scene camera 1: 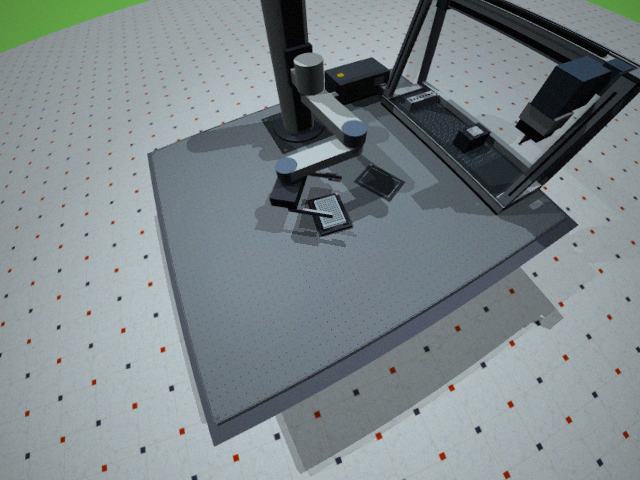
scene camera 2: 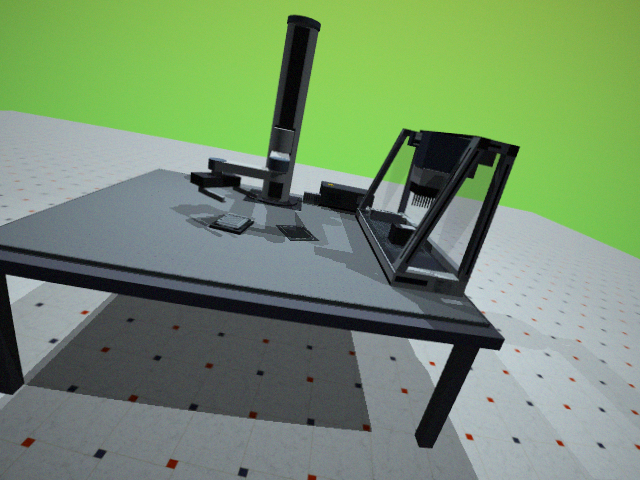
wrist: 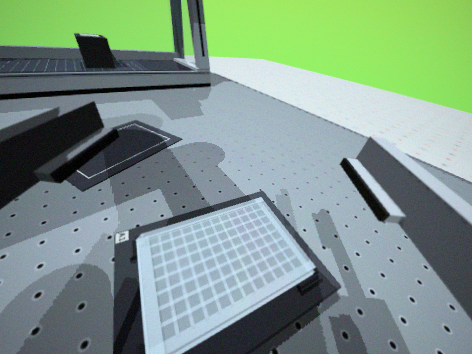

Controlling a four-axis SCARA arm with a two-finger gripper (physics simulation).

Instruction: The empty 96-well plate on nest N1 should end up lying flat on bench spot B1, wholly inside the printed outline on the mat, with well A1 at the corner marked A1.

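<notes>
The white 96-well plate sits flat on the dark nest N1. The nest's A1 label shows at its upper left corner in the wrist view. My gripper is wide open and empty, raised above table level; in scene camera 1 one finger crosses in front of the plate. The dark mat of spot B1 lies beside the nest with its outline bare. Its A1 mark is hidden or too small to read.
A framed pipetting machine stands on the right of the table, with a dark block on its deck. The arm's column and a black box stand at the back.
</notes>
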